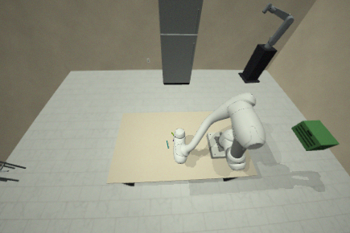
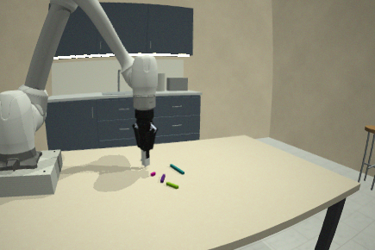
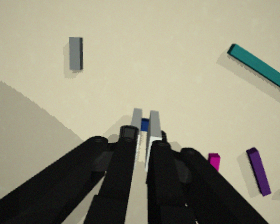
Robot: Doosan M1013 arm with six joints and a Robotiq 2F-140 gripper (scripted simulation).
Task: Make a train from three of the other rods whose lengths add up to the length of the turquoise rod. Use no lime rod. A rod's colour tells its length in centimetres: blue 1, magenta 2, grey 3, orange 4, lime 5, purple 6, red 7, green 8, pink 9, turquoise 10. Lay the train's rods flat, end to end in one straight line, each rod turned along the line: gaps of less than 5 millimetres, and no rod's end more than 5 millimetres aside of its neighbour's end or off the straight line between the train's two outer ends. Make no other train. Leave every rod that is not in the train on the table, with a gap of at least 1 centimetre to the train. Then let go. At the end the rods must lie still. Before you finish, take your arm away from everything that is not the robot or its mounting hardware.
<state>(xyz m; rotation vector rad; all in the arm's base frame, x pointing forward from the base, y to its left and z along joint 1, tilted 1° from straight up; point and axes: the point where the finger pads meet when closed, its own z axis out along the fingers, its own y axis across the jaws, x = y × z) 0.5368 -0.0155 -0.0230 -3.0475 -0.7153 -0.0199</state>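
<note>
My hand is 20 mm short of the grey rod, 90 mm to the right of it and 40 mm above it. From my hand the other things lie so: turquoise rod (110 mm ahead, 80 mm to the right, 40 mm below); small blue rod (30 mm below); magenta rod (90 mm to the right, 40 mm below).
</note>
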